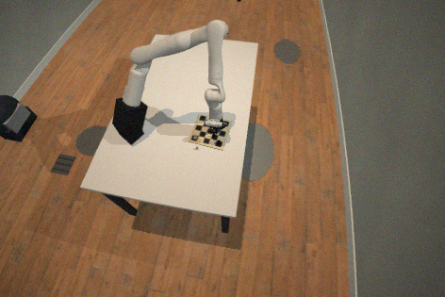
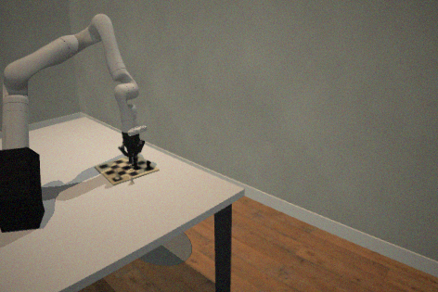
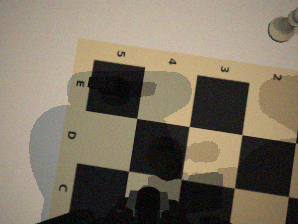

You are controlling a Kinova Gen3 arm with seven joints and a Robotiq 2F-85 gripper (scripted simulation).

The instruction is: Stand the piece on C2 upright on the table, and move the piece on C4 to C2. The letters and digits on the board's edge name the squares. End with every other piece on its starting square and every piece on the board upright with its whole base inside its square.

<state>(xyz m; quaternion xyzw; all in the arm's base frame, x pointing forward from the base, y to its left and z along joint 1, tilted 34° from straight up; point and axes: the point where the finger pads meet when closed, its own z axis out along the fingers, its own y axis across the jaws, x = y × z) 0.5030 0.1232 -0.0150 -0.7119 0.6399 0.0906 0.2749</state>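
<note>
My hand is 4 cm to the left of the dark chess piece. Also, from my hand: chessboard (4 cm behind, 3 cm below); white piece (11 cm behind, 8 cm to the right, 1 cm below); black knight (4 cm ahead, 7 cm to the right, 1 cm below).
</note>
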